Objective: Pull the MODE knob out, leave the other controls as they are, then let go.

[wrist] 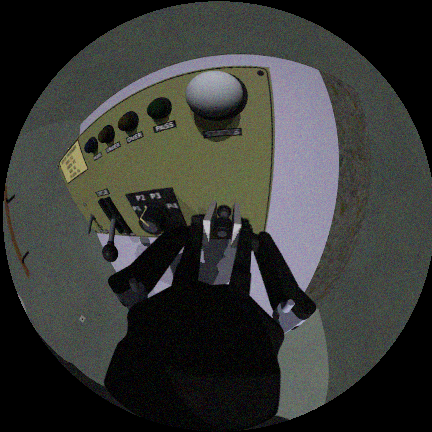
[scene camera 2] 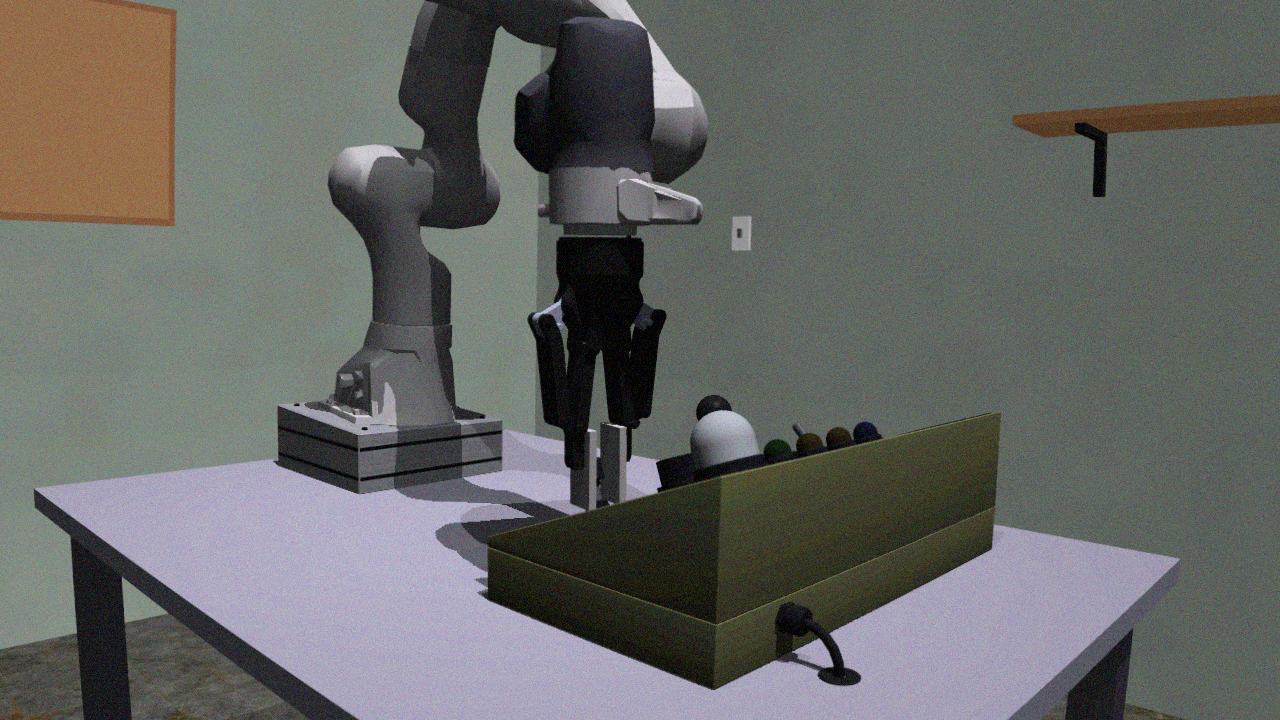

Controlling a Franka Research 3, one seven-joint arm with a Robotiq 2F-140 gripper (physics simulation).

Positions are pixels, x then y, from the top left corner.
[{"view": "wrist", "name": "my gripper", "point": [224, 210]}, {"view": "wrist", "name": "rotary selector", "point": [154, 216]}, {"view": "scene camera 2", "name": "my gripper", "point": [598, 503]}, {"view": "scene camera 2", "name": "rotary selector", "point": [677, 471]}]
